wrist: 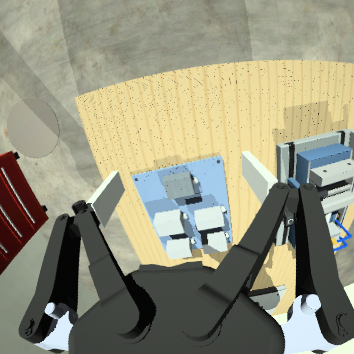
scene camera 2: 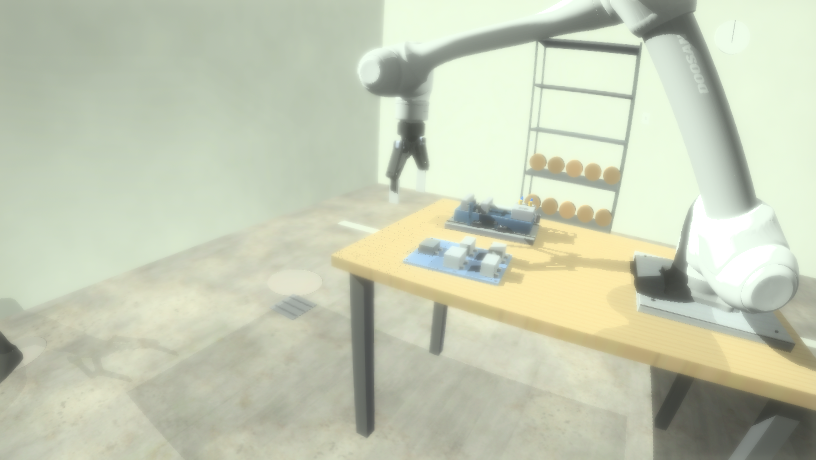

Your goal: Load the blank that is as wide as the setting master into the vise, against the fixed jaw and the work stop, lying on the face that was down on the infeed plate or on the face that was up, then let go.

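Where they show: gripper, between the fingertips: (wrist: 179, 171) (scene camera 2: 407, 196); arm's base, origin of its link: (scene camera 2: 694, 289).
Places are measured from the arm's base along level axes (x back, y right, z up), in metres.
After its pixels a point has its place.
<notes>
My gripper (scene camera 2: 407, 189) {y -0.169, x -0.812, z 0.122 m} (wrist: 179, 171) {y -0.169, x -0.812, z 0.122 m} is open and empty, high above the table, fingers pointing down. In the wrist view the light blue infeed plate (scene camera 2: 434, 262) {y -0.243, x -0.675, z -0.013 m} (wrist: 150, 195) {y -0.251, x -0.696, z -0.013 m} shows between its pads, far below. On the plate a darker grey block (scene camera 2: 429, 246) {y -0.209, x -0.711, z 0.011 m} (wrist: 179, 185) {y -0.181, x -0.730, z 0.012 m}, which looks like the setting master, sits apart from several pale blanks, among them one blank (scene camera 2: 455, 257) {y -0.246, x -0.616, z 0.019 m} (wrist: 169, 222) {y -0.213, x -0.646, z 0.023 m} and another blank (scene camera 2: 491, 265) (wrist: 210, 219). Their widths are hard to compare. The blue vise (scene camera 2: 497, 220) {y 0.081, x -0.622, z 0.028 m} (wrist: 325, 155) {y 0.100, x -0.775, z 0.037 m} stands beside the plate, partly cut off in the wrist view; no blank is seen in its jaws.
The wooden table (scene camera 2: 394, 268) {y -0.322, x -0.747, z -0.021 m} (wrist: 110, 120) {y -0.298, x -0.867, z -0.021 m} carries the plate, the vise and my arm's base plate (scene camera 2: 651, 262) {y 0.123, x -0.117, z 0.000 m}. Blue hoses (wrist: 344, 235) {y 0.197, x -0.583, z 0.085 m} are at the vise's end. A shelf rack (scene camera 2: 591, 46) stands behind. A red slotted object (wrist: 15, 200) is beyond the table's edge.
</notes>
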